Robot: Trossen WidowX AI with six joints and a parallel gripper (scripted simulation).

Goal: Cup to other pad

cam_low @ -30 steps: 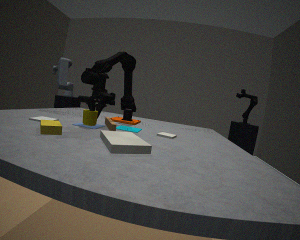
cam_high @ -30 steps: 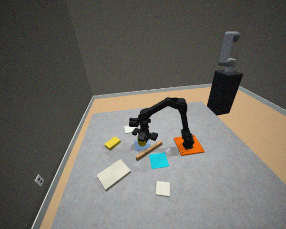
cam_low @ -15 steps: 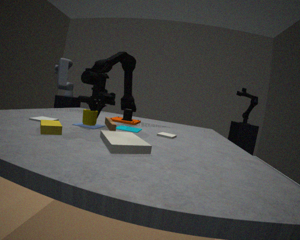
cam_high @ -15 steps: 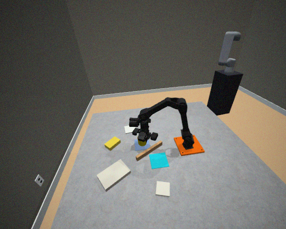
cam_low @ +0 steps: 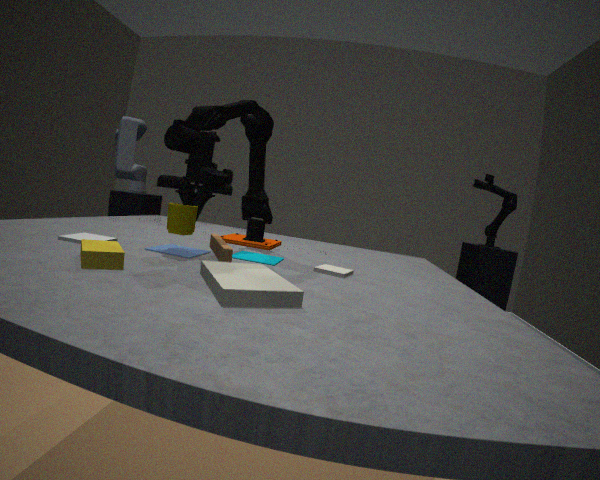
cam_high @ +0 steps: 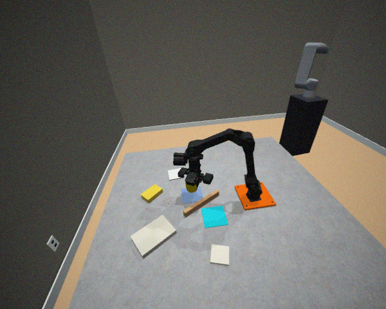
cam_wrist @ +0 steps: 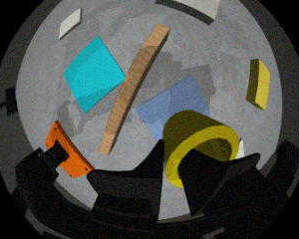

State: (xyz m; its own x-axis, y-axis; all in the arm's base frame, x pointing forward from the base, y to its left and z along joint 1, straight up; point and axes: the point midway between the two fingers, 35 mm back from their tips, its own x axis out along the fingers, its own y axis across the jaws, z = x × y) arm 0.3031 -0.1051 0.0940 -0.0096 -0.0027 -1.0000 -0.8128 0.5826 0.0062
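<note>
My gripper tip is 160 mm to the right of the cyan pad, 80 mm above it and 50 mm past it. Round my gripper tip: wooden bar (70 mm to the left, 60 mm below, 10 mm behind); blue pad (80 mm below, 30 mm ahead, 20 mm to the right); cup (20 mm to the right, 20 mm ahead).
</note>
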